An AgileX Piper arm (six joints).
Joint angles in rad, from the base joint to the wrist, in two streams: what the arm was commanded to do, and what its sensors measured. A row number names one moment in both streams.
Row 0, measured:
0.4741 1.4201 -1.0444 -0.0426 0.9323 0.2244
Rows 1 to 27, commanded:
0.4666 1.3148 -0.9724 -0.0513 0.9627 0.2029
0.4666 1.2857 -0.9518 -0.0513 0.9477 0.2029
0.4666 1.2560 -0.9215 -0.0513 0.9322 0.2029
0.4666 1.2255 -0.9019 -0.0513 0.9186 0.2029
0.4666 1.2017 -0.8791 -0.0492 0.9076 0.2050
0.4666 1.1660 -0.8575 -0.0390 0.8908 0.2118
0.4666 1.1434 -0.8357 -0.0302 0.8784 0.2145
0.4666 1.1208 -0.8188 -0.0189 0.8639 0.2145
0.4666 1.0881 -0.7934 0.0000 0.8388 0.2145
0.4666 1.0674 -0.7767 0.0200 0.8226 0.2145
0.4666 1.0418 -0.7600 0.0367 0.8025 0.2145
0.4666 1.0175 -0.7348 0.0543 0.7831 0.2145
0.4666 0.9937 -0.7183 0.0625 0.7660 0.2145
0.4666 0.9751 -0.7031 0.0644 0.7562 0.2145
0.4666 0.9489 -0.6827 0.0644 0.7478 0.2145
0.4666 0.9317 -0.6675 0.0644 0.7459 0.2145
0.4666 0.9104 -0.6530 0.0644 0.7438 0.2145
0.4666 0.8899 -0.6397 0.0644 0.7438 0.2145
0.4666 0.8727 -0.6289 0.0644 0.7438 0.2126
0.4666 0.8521 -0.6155 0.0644 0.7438 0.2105
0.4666 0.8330 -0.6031 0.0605 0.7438 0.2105
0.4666 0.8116 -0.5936 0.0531 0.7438 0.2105
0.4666 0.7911 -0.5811 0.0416 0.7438 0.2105
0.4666 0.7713 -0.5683 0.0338 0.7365 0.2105
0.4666 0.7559 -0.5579 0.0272 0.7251 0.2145
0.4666 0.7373 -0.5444 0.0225 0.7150 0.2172
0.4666 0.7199 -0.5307 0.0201 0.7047 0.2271
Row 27, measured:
0.4741 0.7862 -0.5753 0.0463 0.7467 0.2112
